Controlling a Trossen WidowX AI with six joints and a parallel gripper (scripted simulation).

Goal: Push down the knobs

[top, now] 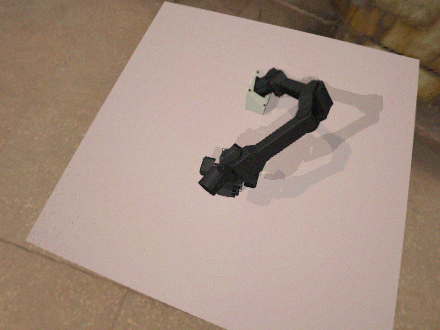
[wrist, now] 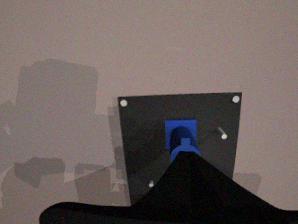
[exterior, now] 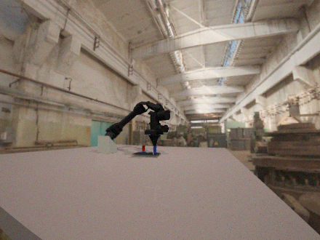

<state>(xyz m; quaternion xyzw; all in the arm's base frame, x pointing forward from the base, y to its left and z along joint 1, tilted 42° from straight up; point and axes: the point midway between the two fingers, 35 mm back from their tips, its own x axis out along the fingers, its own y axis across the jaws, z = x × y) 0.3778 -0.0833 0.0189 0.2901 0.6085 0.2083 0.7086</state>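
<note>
Right now my gripper tip is 1 cm above the blue knob. Round my gripper tip: red knob: 7 cm behind, 1 cm below.
</note>
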